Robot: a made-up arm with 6 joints.
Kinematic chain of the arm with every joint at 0, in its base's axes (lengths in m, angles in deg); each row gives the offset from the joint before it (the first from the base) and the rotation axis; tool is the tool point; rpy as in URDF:
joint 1: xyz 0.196 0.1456 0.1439 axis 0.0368 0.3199 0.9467
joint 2: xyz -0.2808 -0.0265 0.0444 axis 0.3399 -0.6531 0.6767
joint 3: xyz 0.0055 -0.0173 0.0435 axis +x
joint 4: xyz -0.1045 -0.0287 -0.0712 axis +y
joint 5: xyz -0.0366 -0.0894 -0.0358 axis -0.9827 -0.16 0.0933
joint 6: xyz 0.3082 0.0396 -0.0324 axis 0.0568 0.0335 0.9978
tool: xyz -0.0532 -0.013 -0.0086 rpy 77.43 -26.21 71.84
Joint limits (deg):
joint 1: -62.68..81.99
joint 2: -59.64..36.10
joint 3: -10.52..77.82
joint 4: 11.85..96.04
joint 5: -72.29..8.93
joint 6: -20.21..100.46
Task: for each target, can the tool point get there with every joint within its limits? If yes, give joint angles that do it. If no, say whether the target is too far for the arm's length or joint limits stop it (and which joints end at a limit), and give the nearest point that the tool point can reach.
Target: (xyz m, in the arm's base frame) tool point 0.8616 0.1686 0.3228
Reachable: no: joint limits stop it (at a limit: joint 1, joint 3, joint 4, joint 5) | nearest point 0.3344 -0.0053 0.0479 | short by 0.620 m
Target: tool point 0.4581 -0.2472 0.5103
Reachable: no: joint limits stop it (at a limit: joint 1, joint 2, joint 3, joint 4, joint 5) | nearest point 0.3603 -0.2670 0.1736 | short by 0.351 m
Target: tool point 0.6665 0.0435 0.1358
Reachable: no: joint limits stop it (at a limit: joint 1, joint 3, joint 4, joint 5) | nearest point 0.3610 -0.0678 0.0382 | short by 0.339 m
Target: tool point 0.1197 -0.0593 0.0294
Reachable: yes | joints 42.95 13.08 -0.02 24.97 2.46 13.45
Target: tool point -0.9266 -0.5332 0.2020
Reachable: no: too far | nearest point -0.3960 -0.2009 0.2112 | short by 0.626 m
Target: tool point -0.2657 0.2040 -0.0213
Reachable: yes | joints 3.85 -17.97 37.95 80.36 -46.46 6.83
